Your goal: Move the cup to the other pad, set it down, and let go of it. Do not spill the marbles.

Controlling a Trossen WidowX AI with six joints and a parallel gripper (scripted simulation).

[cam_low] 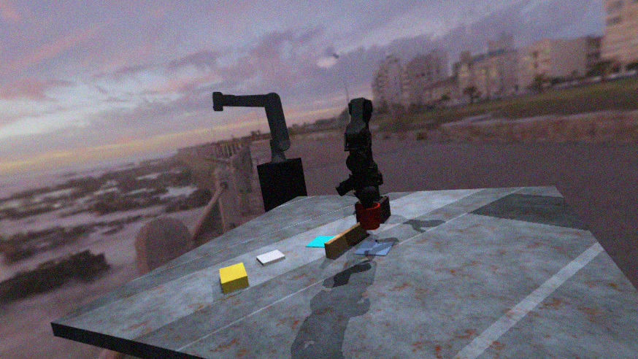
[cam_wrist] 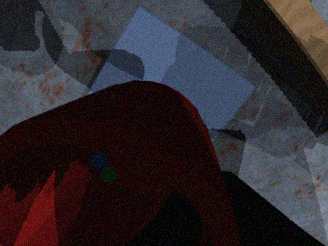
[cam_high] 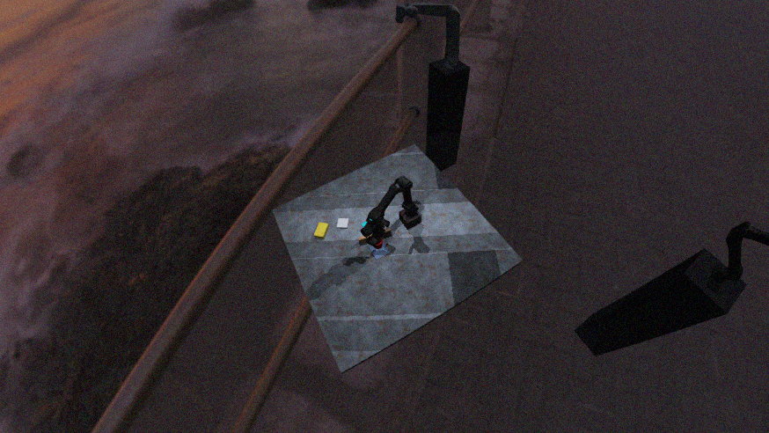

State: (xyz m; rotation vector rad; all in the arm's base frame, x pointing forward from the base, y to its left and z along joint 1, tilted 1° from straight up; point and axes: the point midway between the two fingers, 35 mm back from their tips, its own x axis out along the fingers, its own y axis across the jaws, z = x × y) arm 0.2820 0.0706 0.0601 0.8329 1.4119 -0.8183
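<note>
My gripper tip is 20 mm past the teal pad, 180 mm to the left of it and 120 mm above it. Also, from my gripper tip: light blue pad: 20 mm ahead, 20 mm to the left, 120 mm below; red cup: 30 mm ahead, 10 mm to the left; wooden bar: 80 mm to the right, 90 mm below.
</note>
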